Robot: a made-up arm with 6 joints.
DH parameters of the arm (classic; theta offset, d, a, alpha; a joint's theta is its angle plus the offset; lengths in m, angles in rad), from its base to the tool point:
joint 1: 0 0.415 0.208 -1.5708
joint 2: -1.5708 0 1.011 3.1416
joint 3: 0 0 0.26 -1.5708
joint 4: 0 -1.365 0 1.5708
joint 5: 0 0 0 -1.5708
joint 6: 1.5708 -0.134 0 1.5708
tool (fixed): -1.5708 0 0 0
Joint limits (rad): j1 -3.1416..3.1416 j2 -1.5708..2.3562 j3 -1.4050..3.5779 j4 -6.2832..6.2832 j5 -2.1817..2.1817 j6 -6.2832..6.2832
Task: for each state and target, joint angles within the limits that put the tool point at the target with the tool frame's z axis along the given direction. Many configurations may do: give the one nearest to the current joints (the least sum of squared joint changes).
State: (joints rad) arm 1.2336 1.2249 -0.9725 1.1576 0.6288 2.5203
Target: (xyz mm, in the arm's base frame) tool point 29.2 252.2 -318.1 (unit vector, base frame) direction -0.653 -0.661 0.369
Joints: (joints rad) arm 1.1335 1.0777 -1.3320 0.8676 0.9044 2.1115
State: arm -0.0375 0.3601 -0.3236 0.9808 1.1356 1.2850
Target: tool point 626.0 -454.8 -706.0 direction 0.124 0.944 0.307
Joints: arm -0.7158 1.2627 -0.8177 0.6623 0.9619 1.5568
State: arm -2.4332 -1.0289 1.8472 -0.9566 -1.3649 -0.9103
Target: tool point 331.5 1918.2 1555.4 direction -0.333 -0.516 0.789
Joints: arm -1.6796 -1.0151 1.5291 -1.2885 -1.2309 -1.5816
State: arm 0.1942 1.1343 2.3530 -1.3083 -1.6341 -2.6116
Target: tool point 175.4 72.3 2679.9 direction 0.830 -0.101 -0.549
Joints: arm -0.2426 0.4481 2.2169 -1.2069 -1.1127 -2.4686
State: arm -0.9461 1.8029 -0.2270 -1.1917 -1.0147 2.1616
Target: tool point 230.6 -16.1 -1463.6 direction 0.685 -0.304 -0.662
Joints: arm -0.5964 2.2750 -0.0318 -1.4397 -1.0648 1.5759
